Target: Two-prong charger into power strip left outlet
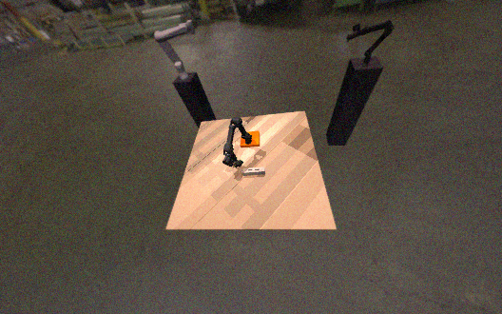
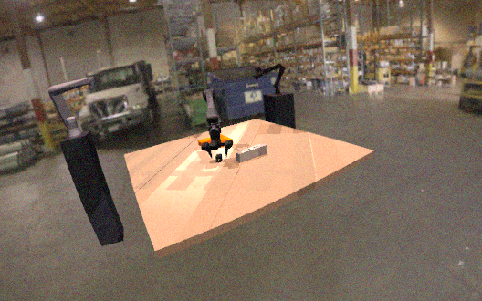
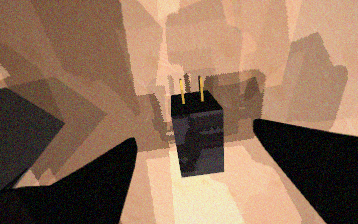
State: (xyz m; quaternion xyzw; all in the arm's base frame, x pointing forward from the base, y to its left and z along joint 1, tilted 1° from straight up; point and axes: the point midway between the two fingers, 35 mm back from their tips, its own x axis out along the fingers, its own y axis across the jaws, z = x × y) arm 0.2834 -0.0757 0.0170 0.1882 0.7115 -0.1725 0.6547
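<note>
Now: gripper tip 10 mm short of the black two-prong charger and 10 mm to the left of it.
</note>
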